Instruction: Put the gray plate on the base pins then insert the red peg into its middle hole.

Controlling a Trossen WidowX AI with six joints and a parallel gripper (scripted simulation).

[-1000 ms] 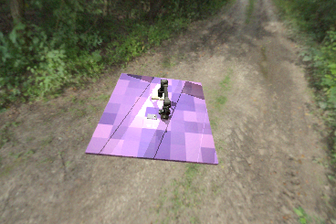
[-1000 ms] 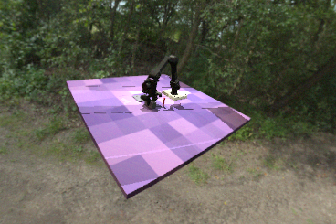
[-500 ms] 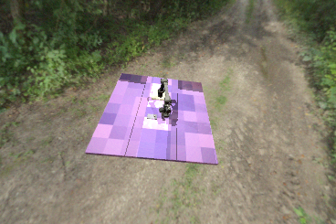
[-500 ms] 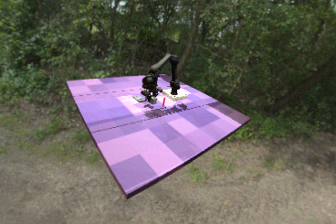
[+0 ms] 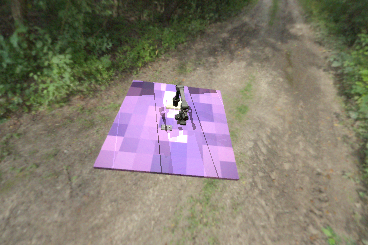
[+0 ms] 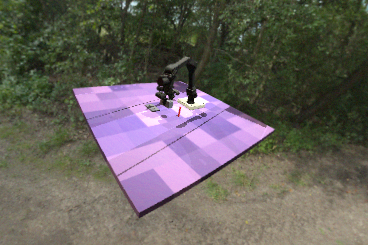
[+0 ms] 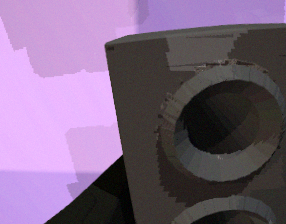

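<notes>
Right now my gripper tip is 15 cm to the left of the pin base, 9 cm above it and 1 cm past it. Round my gripper tip: gray plate (3 cm above); then red peg (10 cm behind, 6 cm below, 5 cm to the left).
</notes>
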